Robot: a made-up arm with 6 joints. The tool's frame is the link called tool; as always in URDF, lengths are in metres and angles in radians.
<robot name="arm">
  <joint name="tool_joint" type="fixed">
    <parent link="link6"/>
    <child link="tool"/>
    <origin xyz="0 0 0" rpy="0 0 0"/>
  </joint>
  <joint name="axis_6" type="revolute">
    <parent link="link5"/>
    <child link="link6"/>
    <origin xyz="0.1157 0.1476 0" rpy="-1.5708 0 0"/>
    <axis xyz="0 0 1"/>
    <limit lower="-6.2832" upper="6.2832"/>
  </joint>
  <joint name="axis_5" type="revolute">
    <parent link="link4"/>
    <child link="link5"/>
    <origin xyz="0 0 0" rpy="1.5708 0 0"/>
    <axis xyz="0 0 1"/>
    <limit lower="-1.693" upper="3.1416"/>
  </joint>
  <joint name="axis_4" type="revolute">
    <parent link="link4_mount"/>
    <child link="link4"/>
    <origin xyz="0.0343 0.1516 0" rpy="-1.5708 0 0"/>
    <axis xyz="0 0 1"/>
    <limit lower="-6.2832" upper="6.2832"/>
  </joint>
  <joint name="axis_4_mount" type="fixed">
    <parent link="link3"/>
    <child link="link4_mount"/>
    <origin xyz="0.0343 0.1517 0" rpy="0 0 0"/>
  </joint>
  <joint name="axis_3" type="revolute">
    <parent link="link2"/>
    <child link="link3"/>
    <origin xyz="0.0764 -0.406 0" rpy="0 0 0"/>
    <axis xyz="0 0 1"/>
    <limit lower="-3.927" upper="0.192"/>
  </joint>
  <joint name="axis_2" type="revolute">
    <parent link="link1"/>
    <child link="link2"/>
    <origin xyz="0 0 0" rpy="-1.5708 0 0"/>
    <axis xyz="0 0 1"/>
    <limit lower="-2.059" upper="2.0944"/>
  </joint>
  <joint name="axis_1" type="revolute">
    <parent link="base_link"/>
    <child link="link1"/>
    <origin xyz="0 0 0.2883" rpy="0 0 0"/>
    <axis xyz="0 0 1"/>
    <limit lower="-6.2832" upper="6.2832"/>
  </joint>
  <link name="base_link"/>
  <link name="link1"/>
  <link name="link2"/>
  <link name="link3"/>
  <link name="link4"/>
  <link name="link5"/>
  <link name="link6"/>
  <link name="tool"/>
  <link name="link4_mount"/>
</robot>
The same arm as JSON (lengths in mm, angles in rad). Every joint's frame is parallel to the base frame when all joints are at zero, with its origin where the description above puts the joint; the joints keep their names.
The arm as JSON. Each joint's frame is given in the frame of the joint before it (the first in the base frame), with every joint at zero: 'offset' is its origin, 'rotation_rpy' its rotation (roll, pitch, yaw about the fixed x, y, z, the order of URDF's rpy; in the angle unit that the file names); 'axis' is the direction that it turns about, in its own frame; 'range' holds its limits. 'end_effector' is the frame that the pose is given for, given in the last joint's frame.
{"length_unit": "mm", "angle_unit": "rad", "chain": [{"id": "axis_1", "offset": [0.0, 0.0, 288.3], "rotation_rpy": [0.0, 0.0, 0.0], "axis": "+z", "range": [-6.2832, 6.2832]}, {"id": "axis_2", "offset": [0.0, 0.0, 0.0], "rotation_rpy": [0.0, 0.0, 0.0], "axis": "+y", "range": [-2.059, 2.0944]}, {"id": "axis_3", "offset": [76.4, 0.0, 406.0], "rotation_rpy": [0.0, 0.0, 0.0], "axis": "+y", "range": [-3.927, 0.192]}, {"id": "axis_4", "offset": [68.6, 0.0, -303.3], "rotation_rpy": [0.0, 0.0, 0.0], "axis": "-z", "range": [-6.2832, 6.2832]}, {"id": "axis_5", "offset": [0.0, 0.0, 0.0], "rotation_rpy": [0.0, 0.0, 0.0], "axis": "+y", "range": [-1.693, 3.1416]}, {"id": "axis_6", "offset": [115.7, 0.0, -147.6], "rotation_rpy": [0.0, 0.0, 0.0], "axis": "-z", "range": [-6.2832, 6.2832]}], "end_effector": {"offset": [0.0, 0.0, 0.0], "rotation_rpy": [3.1416, 0.0, 0.0]}}
